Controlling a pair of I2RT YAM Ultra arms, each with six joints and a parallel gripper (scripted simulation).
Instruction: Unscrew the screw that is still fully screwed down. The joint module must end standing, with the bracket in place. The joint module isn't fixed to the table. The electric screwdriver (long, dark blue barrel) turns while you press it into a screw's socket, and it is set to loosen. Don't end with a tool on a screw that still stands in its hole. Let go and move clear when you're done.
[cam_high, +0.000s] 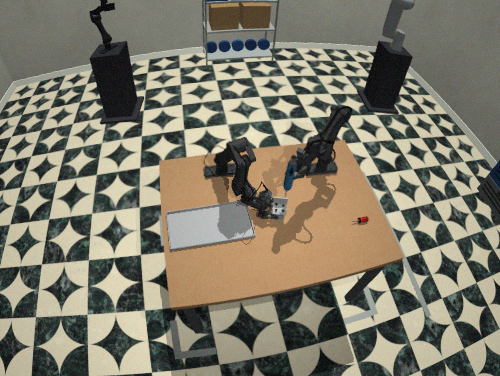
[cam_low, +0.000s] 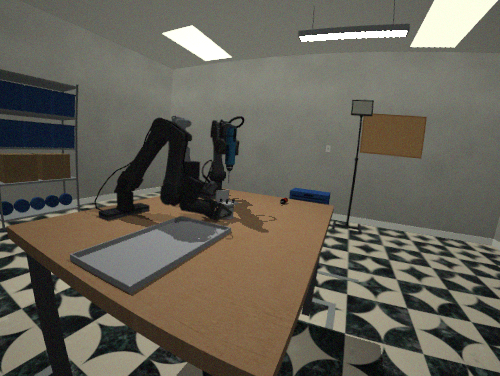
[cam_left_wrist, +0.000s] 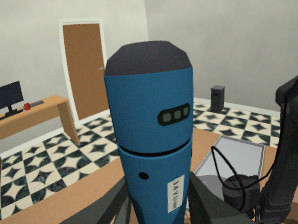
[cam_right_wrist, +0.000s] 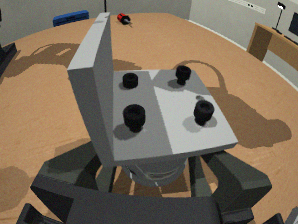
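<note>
Now: right hand 10 mm past the screw, 20 mm to the right of it and 40 mm below it. From my right hand the other things lie so: red-handled screwdriver: 60 mm ahead, 450 mm to the left, 10 mm below; grey l-shaped bracket: 50 mm above; grey tray: 40 mm ahead, 350 mm to the right, 20 mm below.
</note>
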